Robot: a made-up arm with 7 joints.
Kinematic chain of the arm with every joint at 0, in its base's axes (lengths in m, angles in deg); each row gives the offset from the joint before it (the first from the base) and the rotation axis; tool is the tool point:
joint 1: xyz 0 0.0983 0 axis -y
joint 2: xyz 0 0.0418 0 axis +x
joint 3: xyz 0 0 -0.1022 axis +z
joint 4: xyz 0 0 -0.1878 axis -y
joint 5: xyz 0 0 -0.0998 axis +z
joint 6: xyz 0 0 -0.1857 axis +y
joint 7: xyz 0 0 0 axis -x
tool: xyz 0 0 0
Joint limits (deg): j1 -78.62..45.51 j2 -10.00..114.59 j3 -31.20..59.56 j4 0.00..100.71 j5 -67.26..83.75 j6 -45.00..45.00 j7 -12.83..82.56
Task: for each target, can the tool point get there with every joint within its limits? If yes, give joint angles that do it. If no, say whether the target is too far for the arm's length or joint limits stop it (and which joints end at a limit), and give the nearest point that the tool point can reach.
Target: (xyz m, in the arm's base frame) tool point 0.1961 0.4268 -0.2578
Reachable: yes | joints -9.10 26.18 34.10 82.54 -40.41 33.21 1.29
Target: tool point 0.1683 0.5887 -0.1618
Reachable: yes | joints -23.39 92.04 -24.04 57.02 51.04 -3.88 58.24
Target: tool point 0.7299 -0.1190 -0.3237
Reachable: no: too far | nearest point 0.4630 -0.0131 -0.2610 | short by 0.294 m
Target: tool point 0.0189 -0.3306 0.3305
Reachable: no: joint limits stop it (at a limit: joint 1, joint 2, joint 3, joint 4) | nearest point 0.3166 -0.0442 0.0253 | short by 0.514 m
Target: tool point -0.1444 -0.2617 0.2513
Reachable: no: joint limits stop it (at a limit: joint 1, joint 2, joint 3, joint 4) | nearest point -0.1276 0.2549 0.3246 | short by 0.522 m
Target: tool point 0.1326 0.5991 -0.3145
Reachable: yes | joints 13.34 51.04 25.46 12.65 55.78 19.93 7.21
